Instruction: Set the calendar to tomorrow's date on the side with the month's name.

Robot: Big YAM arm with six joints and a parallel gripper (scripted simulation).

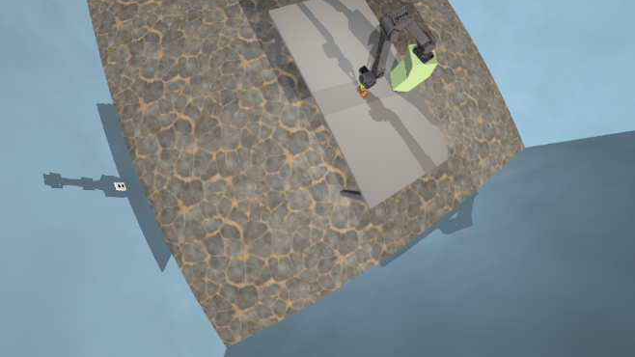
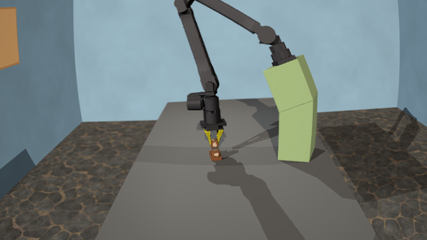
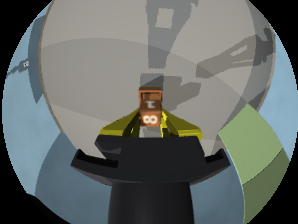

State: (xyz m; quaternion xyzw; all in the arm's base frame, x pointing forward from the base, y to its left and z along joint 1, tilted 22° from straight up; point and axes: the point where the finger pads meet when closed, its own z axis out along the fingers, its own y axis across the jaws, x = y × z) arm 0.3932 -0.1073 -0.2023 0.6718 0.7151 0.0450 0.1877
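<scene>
Right now the brown number cube is right at my hand. The rest, counted from my hand: calendar tray (5 cm below, 2 cm to the left).
</scene>
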